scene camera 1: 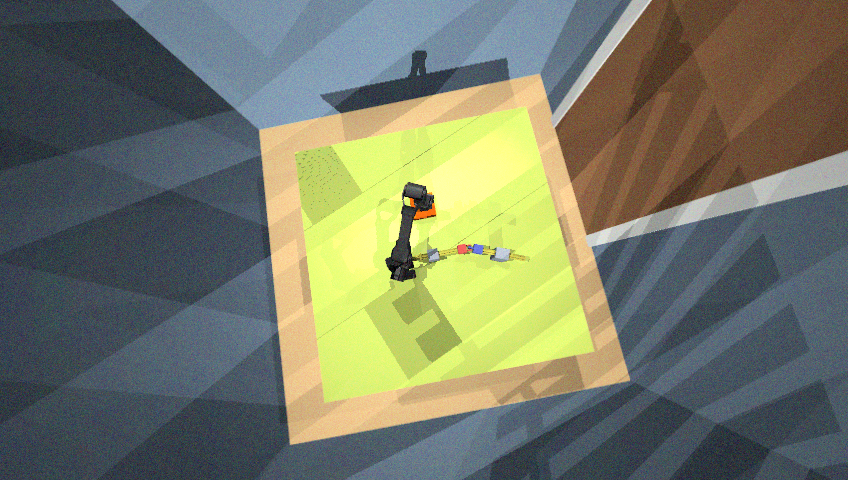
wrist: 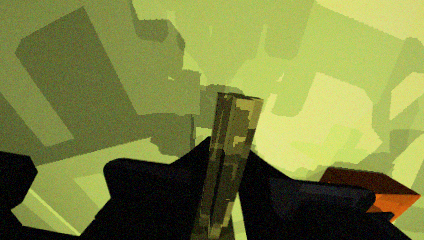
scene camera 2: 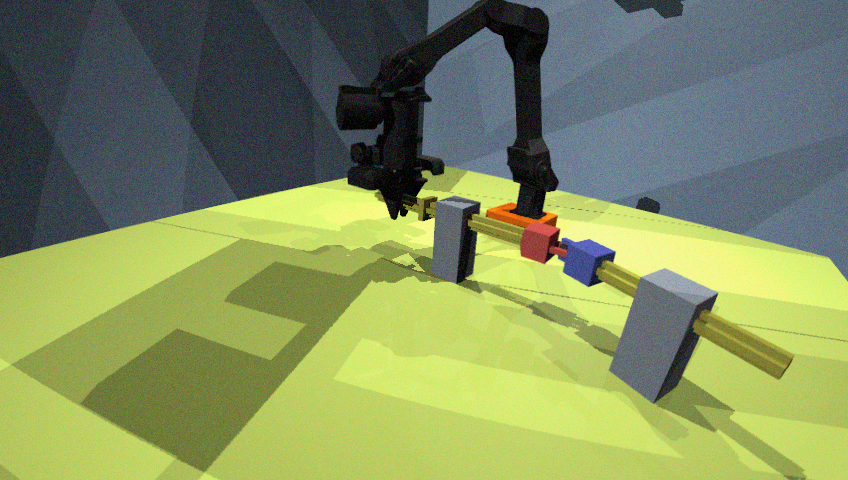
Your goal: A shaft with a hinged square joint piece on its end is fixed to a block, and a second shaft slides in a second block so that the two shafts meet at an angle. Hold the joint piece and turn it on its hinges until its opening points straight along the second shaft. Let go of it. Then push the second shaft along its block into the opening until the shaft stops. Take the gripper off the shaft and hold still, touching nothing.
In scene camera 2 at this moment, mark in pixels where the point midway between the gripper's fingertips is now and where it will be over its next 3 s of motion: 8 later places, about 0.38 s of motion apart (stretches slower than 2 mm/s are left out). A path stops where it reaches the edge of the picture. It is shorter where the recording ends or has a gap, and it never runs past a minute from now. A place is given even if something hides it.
The gripper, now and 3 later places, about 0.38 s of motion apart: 398, 217; 401, 218; 407, 220; 410, 221
